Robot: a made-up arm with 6 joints.
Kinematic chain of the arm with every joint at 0, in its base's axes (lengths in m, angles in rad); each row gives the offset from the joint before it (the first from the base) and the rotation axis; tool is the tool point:
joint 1: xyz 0 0 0.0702 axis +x
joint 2: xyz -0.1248 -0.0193 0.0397 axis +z
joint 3: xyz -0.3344 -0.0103 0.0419 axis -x
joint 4: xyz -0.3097 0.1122 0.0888 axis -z
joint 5: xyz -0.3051 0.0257 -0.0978 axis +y
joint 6: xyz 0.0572 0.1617 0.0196 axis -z
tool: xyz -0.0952 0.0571 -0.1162
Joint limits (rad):
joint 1: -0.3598..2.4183
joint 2: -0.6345..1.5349
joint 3: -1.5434..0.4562
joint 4: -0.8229..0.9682
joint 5: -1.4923..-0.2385
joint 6: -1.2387..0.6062
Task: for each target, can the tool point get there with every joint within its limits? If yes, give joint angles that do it. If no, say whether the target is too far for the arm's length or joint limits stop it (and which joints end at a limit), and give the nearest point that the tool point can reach.
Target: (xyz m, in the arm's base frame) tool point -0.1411 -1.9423 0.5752
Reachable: no: too far | nearest point -0.2660 -1.0542 0.3443 | short by 0.926 m
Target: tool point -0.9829 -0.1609 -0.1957
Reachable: yes | joints 1.8880 0.6474 -0.5623 0.2676 -1.2934 -0.0196
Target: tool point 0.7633 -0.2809 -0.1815
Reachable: no: joint limits stop it (at a limit: joint 2, joint 3, joint 4, joint 5, joint 6) | nearest point -0.1507 -0.5642 -0.4353 | short by 0.990 m
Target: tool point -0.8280 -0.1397 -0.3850
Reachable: yes | joints 1.3987 1.0645 -0.2070 0.7719 -0.8227 -1.0239
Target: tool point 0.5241 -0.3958 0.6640
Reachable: no: joint limits stop it (at a limit: joint 2, joint 3, joint 4, joint 5, joint 6) | nearest point -0.1507 -0.4202 0.7005 | short by 0.676 m
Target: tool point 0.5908 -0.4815 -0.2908
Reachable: no: joint limits stop it (at a limit: joint 2, joint 3, joint 4, joint 5, joint 6) | nearest point -0.0681 -0.7693 -0.5065 | short by 0.751 m
